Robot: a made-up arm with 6 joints. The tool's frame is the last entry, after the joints. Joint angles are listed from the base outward.
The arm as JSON. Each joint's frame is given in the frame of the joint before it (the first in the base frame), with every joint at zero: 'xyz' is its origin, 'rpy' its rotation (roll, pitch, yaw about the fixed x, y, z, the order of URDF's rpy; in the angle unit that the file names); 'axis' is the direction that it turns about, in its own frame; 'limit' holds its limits. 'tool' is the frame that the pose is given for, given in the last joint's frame.
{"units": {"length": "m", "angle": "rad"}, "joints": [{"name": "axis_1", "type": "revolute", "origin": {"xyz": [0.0, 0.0, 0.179], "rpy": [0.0, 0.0, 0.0]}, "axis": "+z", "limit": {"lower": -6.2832, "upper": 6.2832}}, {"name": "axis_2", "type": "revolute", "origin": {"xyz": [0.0, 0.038, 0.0], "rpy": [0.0, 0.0, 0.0]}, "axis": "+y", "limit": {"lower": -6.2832, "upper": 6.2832}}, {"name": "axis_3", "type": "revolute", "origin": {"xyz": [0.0, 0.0, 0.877], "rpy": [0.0, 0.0, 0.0]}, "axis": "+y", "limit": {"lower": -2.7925, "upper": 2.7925}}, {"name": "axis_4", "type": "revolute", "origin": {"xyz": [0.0, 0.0, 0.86], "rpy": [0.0, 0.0, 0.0]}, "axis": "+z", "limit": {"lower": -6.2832, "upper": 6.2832}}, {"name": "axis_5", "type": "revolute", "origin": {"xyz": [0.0, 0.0, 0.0], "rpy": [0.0, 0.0, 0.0]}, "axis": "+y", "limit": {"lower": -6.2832, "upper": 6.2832}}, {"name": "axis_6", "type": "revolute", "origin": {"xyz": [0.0, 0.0, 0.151], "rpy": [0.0, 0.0, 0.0]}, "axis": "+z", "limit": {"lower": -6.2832, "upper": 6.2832}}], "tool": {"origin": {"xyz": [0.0, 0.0, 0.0], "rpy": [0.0, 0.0, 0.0]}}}
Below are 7 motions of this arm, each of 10 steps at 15 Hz.
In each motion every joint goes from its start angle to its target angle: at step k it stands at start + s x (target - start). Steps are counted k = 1, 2, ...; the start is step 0. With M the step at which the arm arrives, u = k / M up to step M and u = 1 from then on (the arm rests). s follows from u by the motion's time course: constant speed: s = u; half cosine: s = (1 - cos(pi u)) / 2; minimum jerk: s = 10 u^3 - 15 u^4 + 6 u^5.
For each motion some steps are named. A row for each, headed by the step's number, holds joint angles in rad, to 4 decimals.
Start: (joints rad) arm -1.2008 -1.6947 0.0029 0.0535 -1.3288 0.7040
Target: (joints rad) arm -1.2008 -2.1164 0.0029 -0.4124 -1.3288 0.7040
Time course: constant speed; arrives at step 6
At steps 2, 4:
2: -1.2008 -1.8353 0.0029 -0.1018 -1.3288 0.7040
4: -1.2008 -1.9758 0.0029 -0.2571 -1.3288 0.7040

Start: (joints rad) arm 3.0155 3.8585 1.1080 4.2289 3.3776 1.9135
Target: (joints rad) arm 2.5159 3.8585 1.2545 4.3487 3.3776 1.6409
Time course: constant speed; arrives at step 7
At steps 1, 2, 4, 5, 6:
1: 2.9441 3.8585 1.1289 4.2460 3.3776 1.8746
2: 2.8728 3.8585 1.1499 4.2631 3.3776 1.8356
4: 2.7300 3.8585 1.1917 4.2974 3.3776 1.7577
5: 2.6586 3.8585 1.2126 4.3145 3.3776 1.7188
6: 2.5873 3.8585 1.2336 4.3316 3.3776 1.6798

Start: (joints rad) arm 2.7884 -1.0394 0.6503 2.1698 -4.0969 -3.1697
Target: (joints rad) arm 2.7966 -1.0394 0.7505 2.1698 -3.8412 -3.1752
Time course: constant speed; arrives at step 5
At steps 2, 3, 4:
2: 2.7917 -1.0394 0.6904 2.1698 -3.9946 -3.1719
3: 2.7933 -1.0394 0.7104 2.1698 -3.9435 -3.1730
4: 2.7950 -1.0394 0.7305 2.1698 -3.8923 -3.1741

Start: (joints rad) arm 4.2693 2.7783 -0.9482 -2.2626 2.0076 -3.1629
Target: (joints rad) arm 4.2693 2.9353 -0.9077 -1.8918 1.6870 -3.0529
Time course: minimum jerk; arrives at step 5
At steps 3, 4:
3: 4.2693 2.8855 -0.9206 -2.0095 1.7888 -3.0878
4: 4.2693 2.9262 -0.9100 -1.9133 1.7056 -3.0593

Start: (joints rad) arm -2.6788 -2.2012 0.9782 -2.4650 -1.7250 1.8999
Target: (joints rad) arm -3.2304 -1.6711 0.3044 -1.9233 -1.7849 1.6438
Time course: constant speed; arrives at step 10
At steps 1, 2, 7, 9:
1: -2.7340 -2.1482 0.9108 -2.4108 -1.7310 1.8743
2: -2.7891 -2.0952 0.8434 -2.3567 -1.7370 1.8487
7: -3.0649 -1.8301 0.5065 -2.0858 -1.7669 1.7206
9: -3.1752 -1.7241 0.3718 -1.9775 -1.7789 1.6694

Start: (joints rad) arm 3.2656 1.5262 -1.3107 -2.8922 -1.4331 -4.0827
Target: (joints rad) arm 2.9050 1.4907 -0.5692 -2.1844 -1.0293 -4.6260
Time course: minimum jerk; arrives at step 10
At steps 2, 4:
2: 3.2447 1.5241 -1.2678 -2.8512 -1.4097 -4.1142
4: 3.1511 1.5149 -1.0753 -2.6675 -1.3049 -4.2552

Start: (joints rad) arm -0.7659 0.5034 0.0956 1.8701 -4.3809 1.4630
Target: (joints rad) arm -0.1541 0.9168 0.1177 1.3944 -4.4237 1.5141
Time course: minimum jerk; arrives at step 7
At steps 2, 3, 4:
2: -0.6774 0.5632 0.0988 1.8013 -4.3871 1.4704
3: -0.5408 0.6555 0.1037 1.6951 -4.3966 1.4818
4: -0.3792 0.7647 0.1096 1.5694 -4.4080 1.4953

